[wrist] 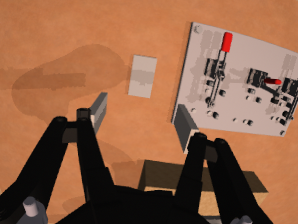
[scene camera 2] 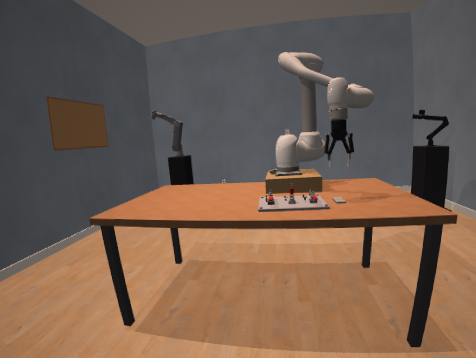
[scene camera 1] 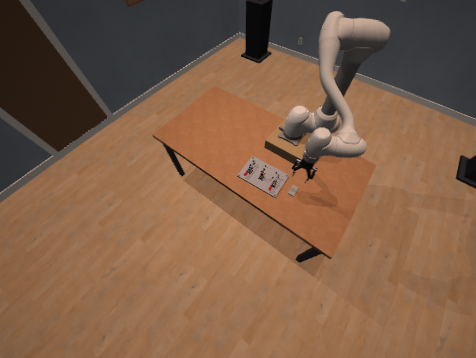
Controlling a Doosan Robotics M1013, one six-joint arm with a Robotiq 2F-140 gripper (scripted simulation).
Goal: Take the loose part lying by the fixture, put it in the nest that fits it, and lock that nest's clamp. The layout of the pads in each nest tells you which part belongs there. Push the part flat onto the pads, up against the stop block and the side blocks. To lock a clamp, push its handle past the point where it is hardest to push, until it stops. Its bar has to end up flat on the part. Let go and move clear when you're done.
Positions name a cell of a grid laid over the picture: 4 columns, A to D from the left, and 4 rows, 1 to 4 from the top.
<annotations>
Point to a fixture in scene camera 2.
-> C3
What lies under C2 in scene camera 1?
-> A fixture.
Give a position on a loose part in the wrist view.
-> At B2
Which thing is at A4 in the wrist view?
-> My gripper.
</annotations>
